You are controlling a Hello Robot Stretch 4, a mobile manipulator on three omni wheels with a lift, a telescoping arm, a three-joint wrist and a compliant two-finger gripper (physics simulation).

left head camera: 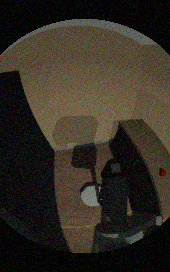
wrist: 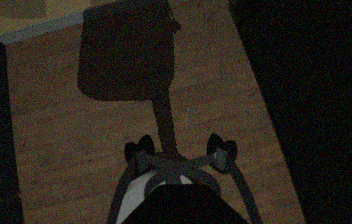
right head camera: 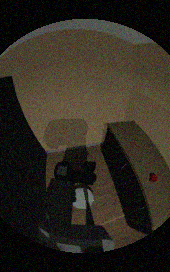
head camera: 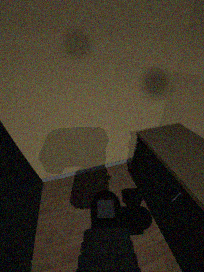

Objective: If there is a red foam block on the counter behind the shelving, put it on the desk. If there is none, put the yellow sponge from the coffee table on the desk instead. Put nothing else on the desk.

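Pixels of known places: gripper, between the fingertips: (wrist: 180, 147); robot's base, origin of its link: (left head camera: 92, 194) (right head camera: 81, 197).
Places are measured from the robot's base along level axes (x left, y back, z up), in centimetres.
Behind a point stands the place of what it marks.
A small red block (left head camera: 163, 172) @(x -76.2, y -11.3, z 92.7 cm) (right head camera: 153, 177) @(x -75.0, y -11.9, z 92.7 cm) lies on the brown top of the counter (head camera: 175, 150) @(x -62.5, y -70.4, z 88.2 cm) (left head camera: 141, 137) @(x -64.3, y -66.4, z 88.2 cm) (right head camera: 131, 147) @(x -60.6, y -54.5, z 88.2 cm), at the right in both side head views. The block does not show in the main head view or the wrist view. My gripper (wrist: 180, 147) @(x -8.7, y -25.7, z 89.9 cm) is open and empty in the wrist view, with floorboards showing between and beyond its fingertips. It is over the floor, to the left of the dark counter front and apart from the block. The desk, the coffee table and the yellow sponge do not show in these views.
A tall dark panel, apparently the shelving (head camera: 14, 215) @(x 85.3, y -35.4, z 44.1 cm) (left head camera: 27, 175) @(x 78.7, y -10.3, z 80.3 cm) (right head camera: 20, 175) @(x 79.0, y -11.0, z 74.0 cm), stands along the left. A wall with a pale skirting board closes the far end. A wood floor lies between panel and counter, with my dark shadow on floor and wall. The room is very dim.
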